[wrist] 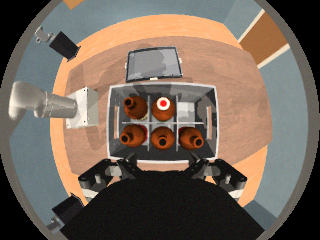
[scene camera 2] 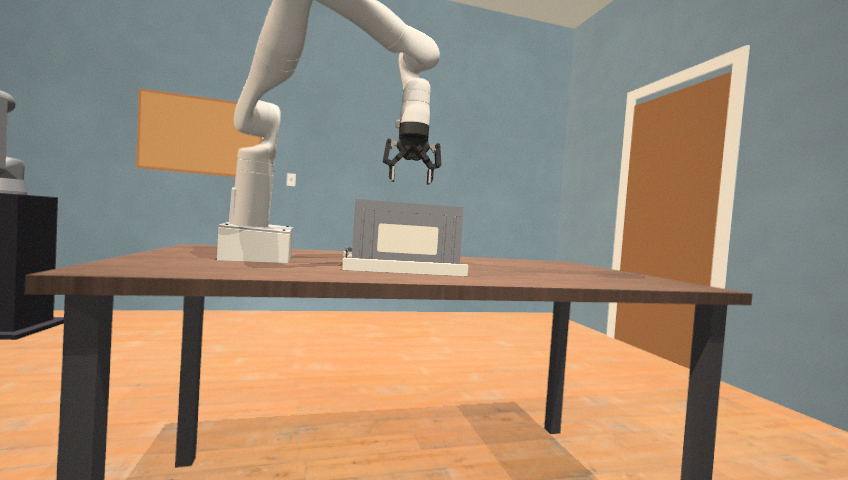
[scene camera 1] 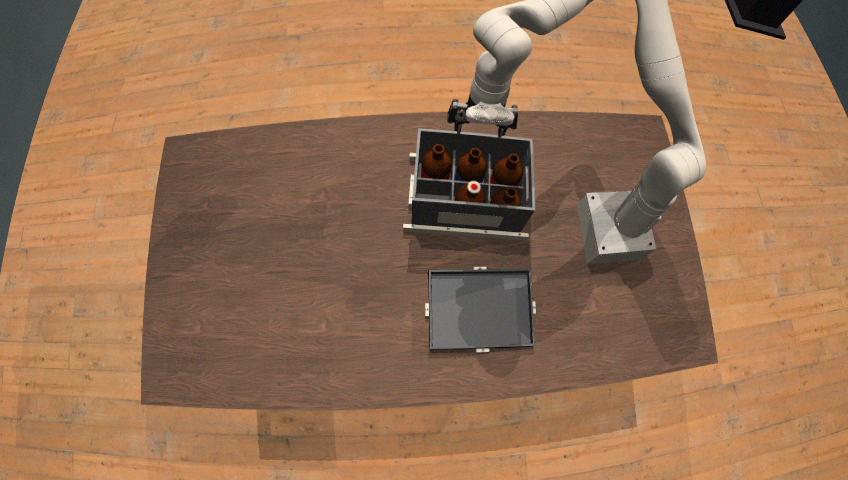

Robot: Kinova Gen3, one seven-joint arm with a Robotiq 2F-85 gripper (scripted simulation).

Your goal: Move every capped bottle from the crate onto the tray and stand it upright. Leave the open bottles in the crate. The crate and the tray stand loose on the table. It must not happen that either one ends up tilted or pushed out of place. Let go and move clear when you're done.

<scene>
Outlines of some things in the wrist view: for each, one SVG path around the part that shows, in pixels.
My gripper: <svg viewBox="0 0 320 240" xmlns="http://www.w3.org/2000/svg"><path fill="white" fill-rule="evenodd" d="M60 229L60 232L68 240L256 240L265 231L238 203L248 178L223 159L215 159L214 162L209 162L208 159L202 159L194 153L189 153L189 167L184 171L142 171L137 167L137 153L131 153L124 159L118 159L117 162L111 162L111 159L107 158L101 160L78 177L81 190L86 201L89 203ZM207 176L212 176L212 179L216 184L206 181ZM119 176L120 181L111 183L109 185L114 176Z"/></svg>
A grey tray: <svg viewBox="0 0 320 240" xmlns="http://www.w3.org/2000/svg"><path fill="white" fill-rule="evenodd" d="M176 46L148 47L128 51L125 73L126 83L150 80L150 78L182 78L183 73Z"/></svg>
A crate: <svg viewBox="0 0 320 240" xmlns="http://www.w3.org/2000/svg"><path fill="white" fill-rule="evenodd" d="M110 86L106 123L109 159L124 159L124 157L131 153L137 153L137 162L188 163L189 153L194 153L202 159L217 159L219 109L216 86L185 82L141 82ZM178 129L181 127L197 128L201 131L204 141L203 145L192 151L183 149L178 144ZM150 124L152 125L152 131L159 126L166 126L173 131L175 142L170 149L160 151L151 146ZM130 124L144 125L148 129L147 141L137 148L130 148L120 141L123 129ZM209 106L211 106L212 116L211 139L209 139ZM115 106L118 107L117 139L114 139ZM170 98L175 104L174 116L167 122L160 122L152 115L150 122L151 100L153 103L159 97ZM124 99L132 96L141 96L148 104L148 118L143 121L129 118L125 114Z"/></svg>
</scene>
